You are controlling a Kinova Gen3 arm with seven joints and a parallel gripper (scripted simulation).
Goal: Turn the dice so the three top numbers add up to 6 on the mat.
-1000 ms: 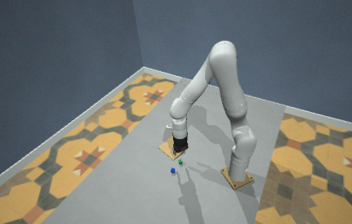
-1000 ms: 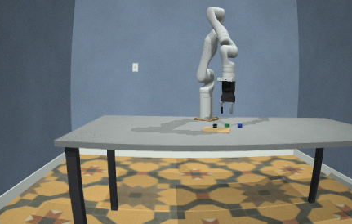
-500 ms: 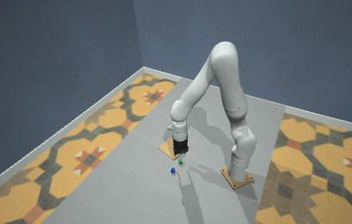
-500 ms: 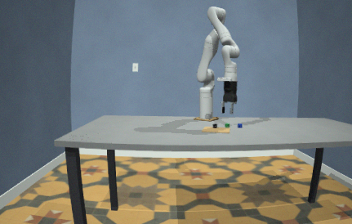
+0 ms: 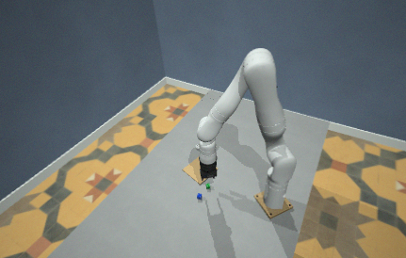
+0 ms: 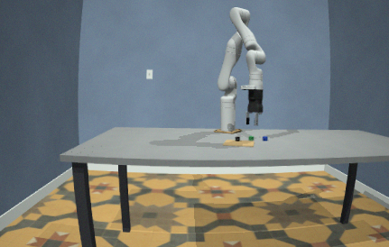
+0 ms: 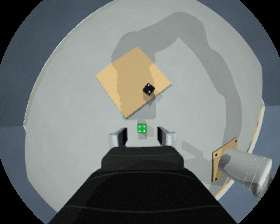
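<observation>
The green die lies 90 mm below my hand. The rest, counted from my hand: black die 40 mm ahead, 80 mm to the right, 80 mm below; then blue die 20 mm ahead, 70 mm to the left, 90 mm below; then tan mat 90 mm ahead, 90 mm to the right, 90 mm below.
</observation>
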